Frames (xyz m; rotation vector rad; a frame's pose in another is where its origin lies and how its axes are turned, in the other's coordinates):
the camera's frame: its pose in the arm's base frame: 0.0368 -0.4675 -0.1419 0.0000 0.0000 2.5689
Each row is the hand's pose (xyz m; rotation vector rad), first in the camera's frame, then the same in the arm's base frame.
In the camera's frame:
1: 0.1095 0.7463 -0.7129 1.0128 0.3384 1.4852
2: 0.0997 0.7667 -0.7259 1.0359 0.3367 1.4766
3: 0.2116 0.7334 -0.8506 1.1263 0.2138 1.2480
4: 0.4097 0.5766 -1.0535 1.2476 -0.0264 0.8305
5: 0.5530 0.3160 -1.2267 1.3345 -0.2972 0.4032
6: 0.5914 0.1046 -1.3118 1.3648 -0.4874 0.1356
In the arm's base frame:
1: -0.4596 -1.0354 -0.8548 0.0414 -1.1456 -1.9008
2: -0.4625 -1.0578 -0.8678 0.0327 -1.1696 -1.8954
3: -0.5385 -0.9692 -0.9925 -0.1300 -1.3117 -2.0562
4: -0.6200 -0.7301 -1.1954 -0.4917 -1.5484 -2.3169
5: -0.5992 -0.4334 -1.3686 0.9327 1.6852 2.3894
6: -0.5169 -0.2349 -1.4537 1.1191 1.5370 2.1064

